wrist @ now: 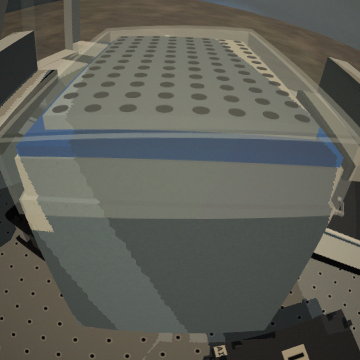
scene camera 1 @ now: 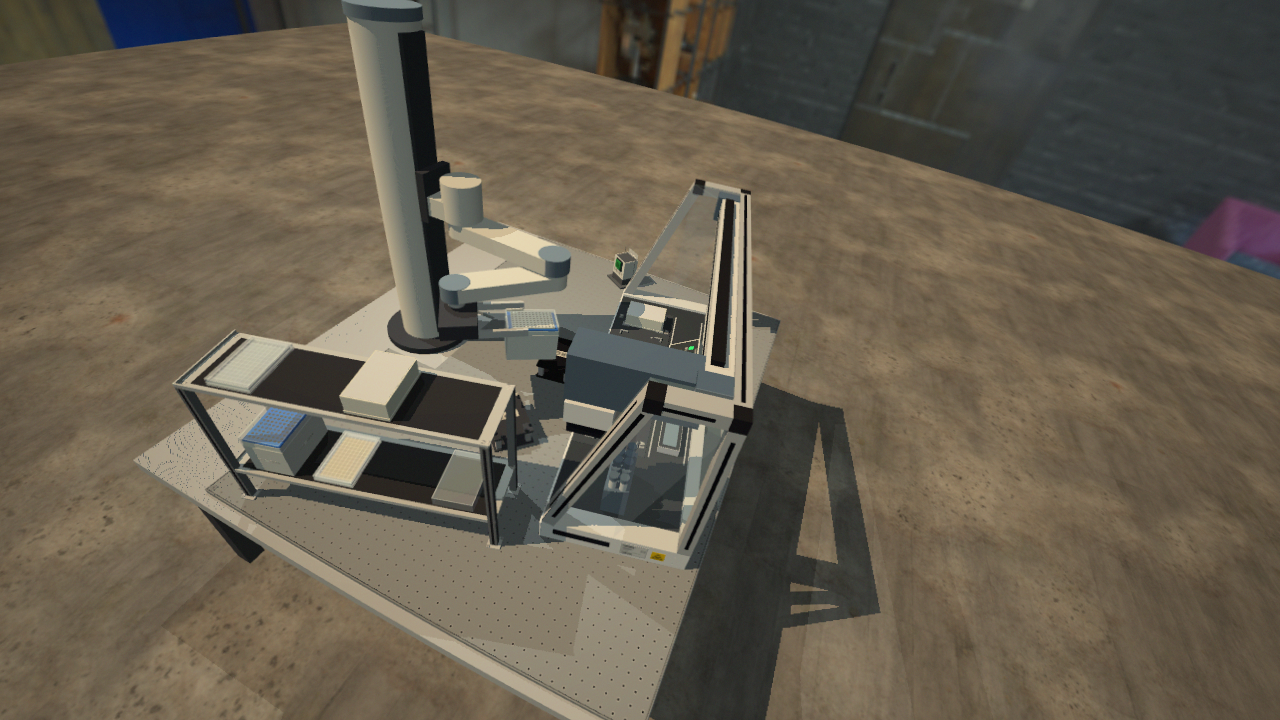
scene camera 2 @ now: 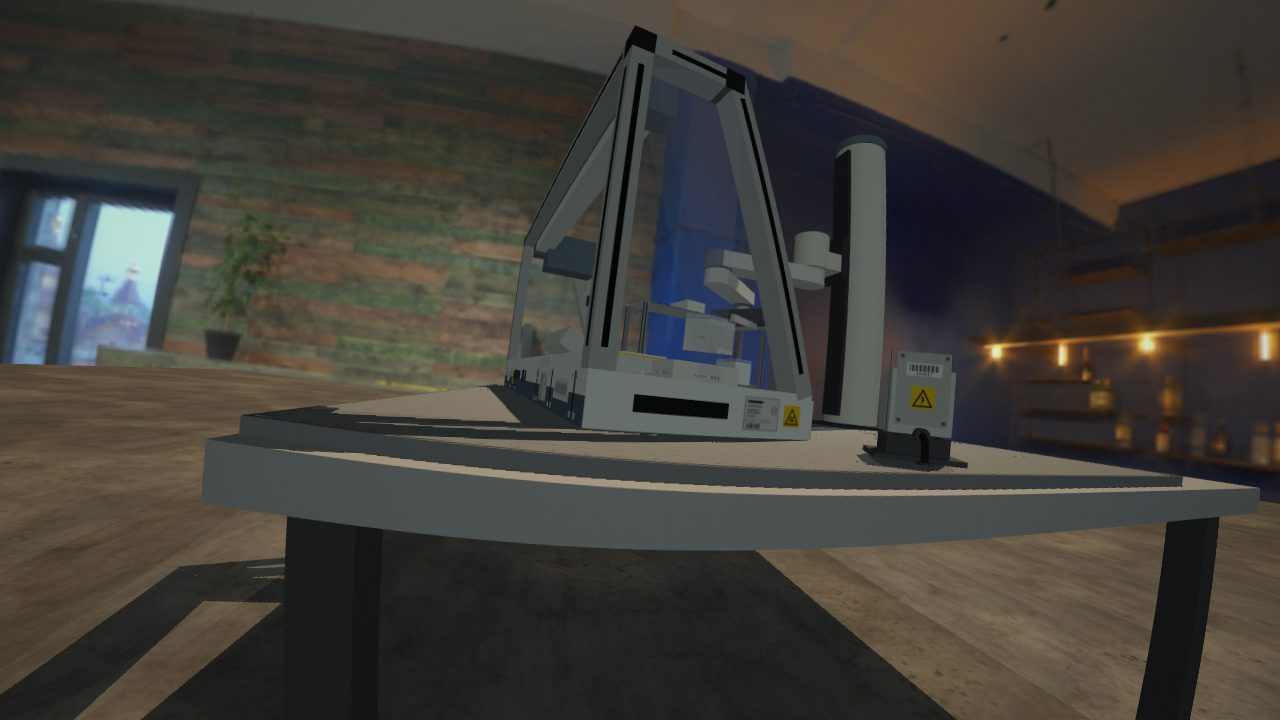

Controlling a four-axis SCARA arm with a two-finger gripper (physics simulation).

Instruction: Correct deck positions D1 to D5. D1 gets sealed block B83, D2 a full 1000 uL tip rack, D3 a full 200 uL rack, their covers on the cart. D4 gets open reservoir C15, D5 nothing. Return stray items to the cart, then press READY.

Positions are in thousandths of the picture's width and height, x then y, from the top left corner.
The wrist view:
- my gripper: 501, 160
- perforated plate: 118, 882
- enclosure frame: 854, 112
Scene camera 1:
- my gripper: 411, 441
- enclosure frame: 510, 685
